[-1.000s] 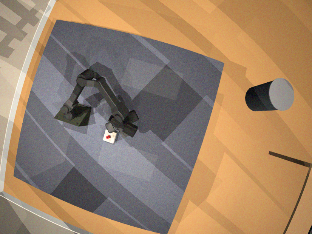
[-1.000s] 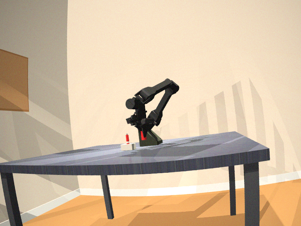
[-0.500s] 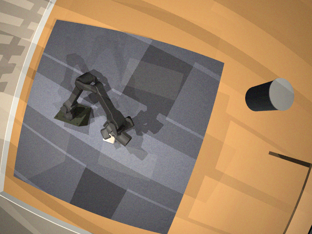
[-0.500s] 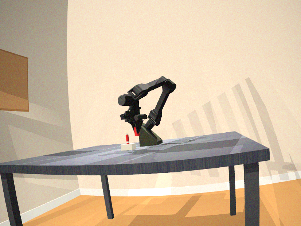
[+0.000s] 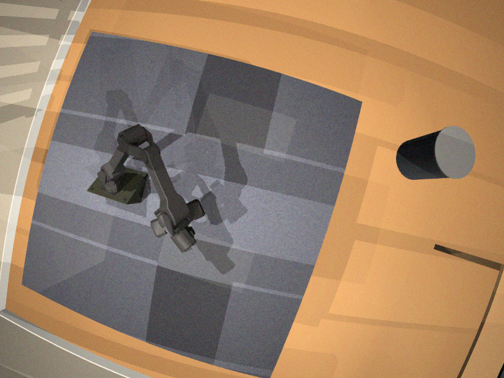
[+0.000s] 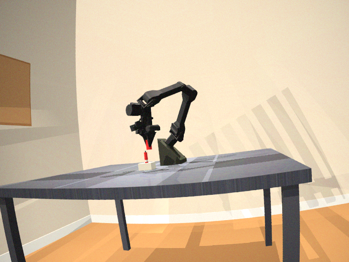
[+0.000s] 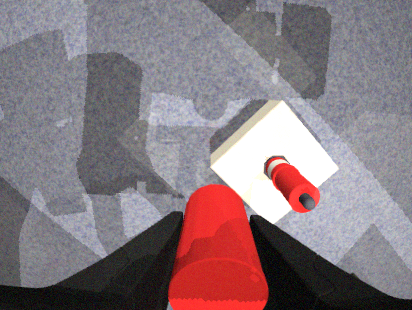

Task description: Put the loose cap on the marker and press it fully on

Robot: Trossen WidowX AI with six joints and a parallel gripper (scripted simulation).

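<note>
My gripper tip is 10 cm above the holder block, 4 cm to the left of it and 3 cm past it. Round my gripper tip: red cap 1 cm above.
</note>
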